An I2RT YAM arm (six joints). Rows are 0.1 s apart.
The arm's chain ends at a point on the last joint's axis. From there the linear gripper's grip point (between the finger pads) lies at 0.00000 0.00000 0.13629 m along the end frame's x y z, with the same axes.
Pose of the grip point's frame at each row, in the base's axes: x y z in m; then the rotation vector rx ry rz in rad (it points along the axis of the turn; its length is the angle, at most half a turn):
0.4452 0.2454 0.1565 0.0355 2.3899 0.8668
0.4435 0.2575 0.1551 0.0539 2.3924 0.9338
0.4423 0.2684 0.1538 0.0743 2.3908 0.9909
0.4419 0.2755 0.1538 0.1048 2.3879 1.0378
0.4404 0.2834 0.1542 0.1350 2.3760 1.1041
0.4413 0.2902 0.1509 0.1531 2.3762 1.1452
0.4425 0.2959 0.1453 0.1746 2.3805 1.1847
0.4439 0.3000 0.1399 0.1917 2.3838 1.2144
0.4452 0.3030 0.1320 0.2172 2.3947 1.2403
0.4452 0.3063 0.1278 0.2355 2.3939 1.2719
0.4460 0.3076 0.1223 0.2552 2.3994 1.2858
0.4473 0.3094 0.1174 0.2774 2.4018 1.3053
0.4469 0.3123 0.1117 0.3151 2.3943 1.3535
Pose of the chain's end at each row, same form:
0.3718 0.1667 0.2401 0.0355 2.3899 0.8668
0.3728 0.1741 0.2365 0.0539 2.3924 0.9338
0.3735 0.1813 0.2329 0.0743 2.3908 0.9909
0.3741 0.1858 0.2308 0.1048 2.3879 1.0378
0.3738 0.1898 0.2275 0.1350 2.3760 1.1041
0.3762 0.1942 0.2225 0.1531 2.3762 1.1452
0.3791 0.1978 0.2155 0.1746 2.3805 1.1847
0.3818 0.2003 0.2091 0.1917 2.3838 1.2144
0.3847 0.2022 0.2009 0.2172 2.3947 1.2403
0.3857 0.2039 0.1953 0.2355 2.3939 1.2719
0.3871 0.2048 0.1896 0.2552 2.3994 1.2858
0.3890 0.2058 0.1841 0.2774 2.4018 1.3053
0.3893 0.2067 0.1757 0.3151 2.3943 1.3535

